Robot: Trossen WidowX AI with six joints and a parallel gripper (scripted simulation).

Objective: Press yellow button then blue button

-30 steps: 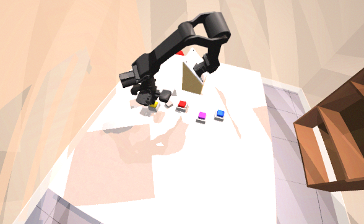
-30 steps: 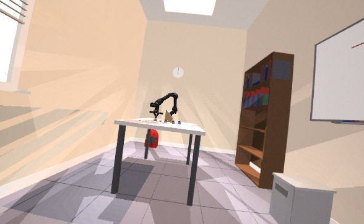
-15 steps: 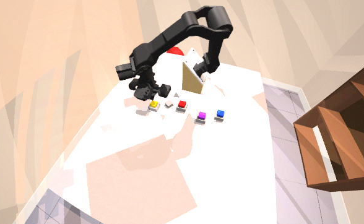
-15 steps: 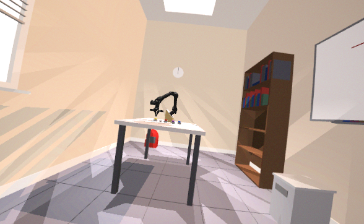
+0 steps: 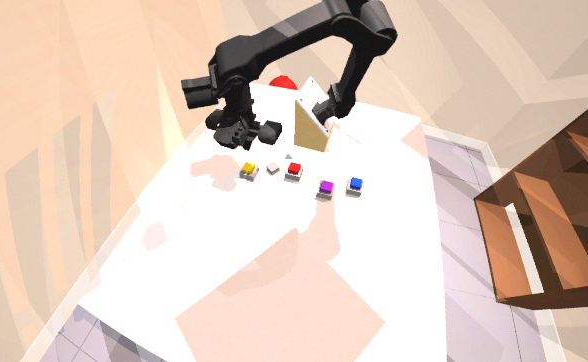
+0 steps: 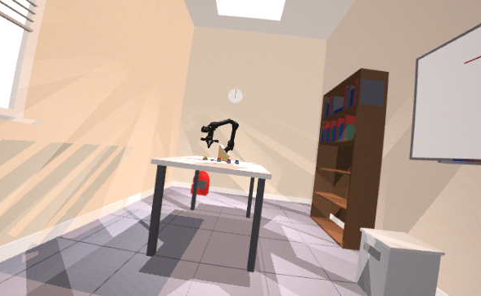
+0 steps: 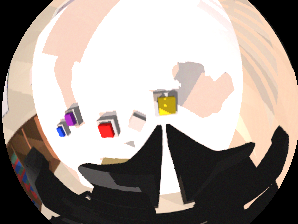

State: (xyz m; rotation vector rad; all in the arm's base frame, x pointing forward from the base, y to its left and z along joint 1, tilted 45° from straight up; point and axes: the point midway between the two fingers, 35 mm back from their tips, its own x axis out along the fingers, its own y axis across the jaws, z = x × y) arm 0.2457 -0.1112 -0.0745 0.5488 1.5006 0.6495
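The blue button lies 8 cm behind my gripper tip, 31 cm to the left of it and 10 cm below it. The rest, counted from my gripper tip: purple button (4 cm behind, 23 cm to the left, 10 cm below); red button (7 cm behind, 11 cm to the left, 10 cm below); yellow button (1 cm behind, 2 cm to the right, 10 cm below).
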